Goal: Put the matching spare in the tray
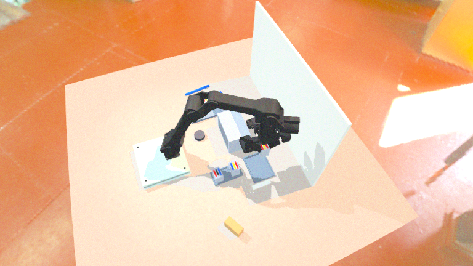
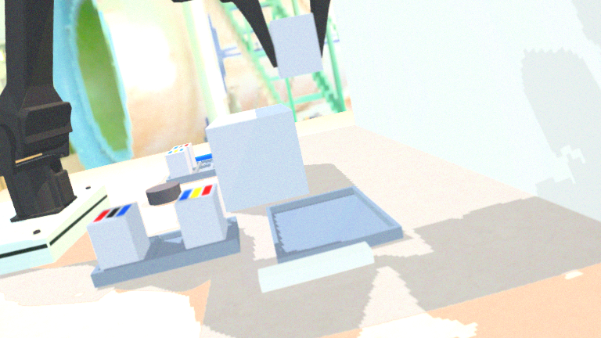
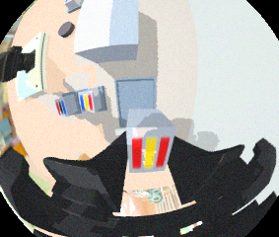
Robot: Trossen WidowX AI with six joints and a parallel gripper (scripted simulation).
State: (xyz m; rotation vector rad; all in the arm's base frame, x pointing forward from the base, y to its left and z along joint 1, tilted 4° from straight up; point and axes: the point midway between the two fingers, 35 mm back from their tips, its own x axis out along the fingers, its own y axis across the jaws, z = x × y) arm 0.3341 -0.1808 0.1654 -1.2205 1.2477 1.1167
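Right now the grey tray is 140 mm below my gripper tip. Also, from my gripper tip: rack: 150 mm behind, 20 mm to the left, 140 mm below; then mounted unit: 50 mm behind, 200 mm to the left, 90 mm below; then white strip: 30 mm behind, 80 mm to the right, 140 mm below.
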